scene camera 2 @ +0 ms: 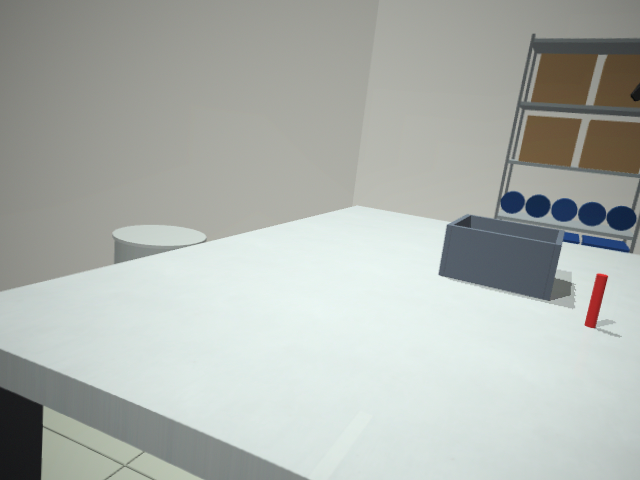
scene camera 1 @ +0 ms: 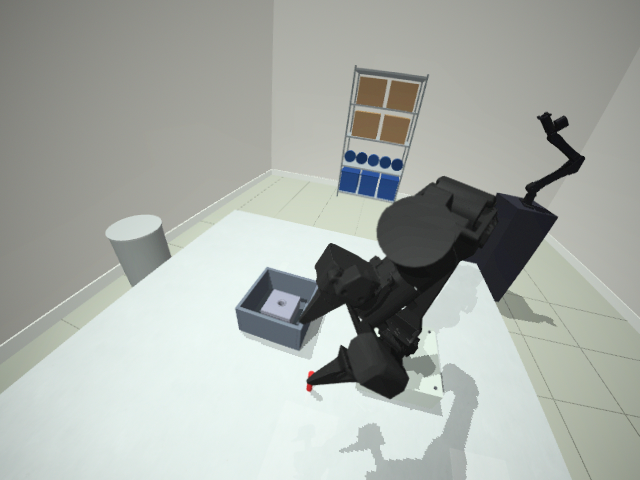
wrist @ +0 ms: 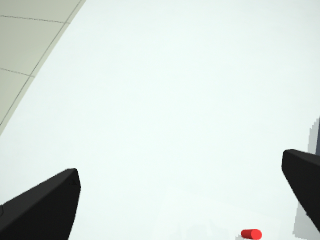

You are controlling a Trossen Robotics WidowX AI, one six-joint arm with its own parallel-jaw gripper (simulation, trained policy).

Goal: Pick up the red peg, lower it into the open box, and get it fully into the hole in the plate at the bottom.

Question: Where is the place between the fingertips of the gripper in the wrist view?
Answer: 182, 169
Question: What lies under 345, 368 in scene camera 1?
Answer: The gripper.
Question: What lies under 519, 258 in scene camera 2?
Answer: A grey box.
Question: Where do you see a grey box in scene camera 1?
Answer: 250, 320
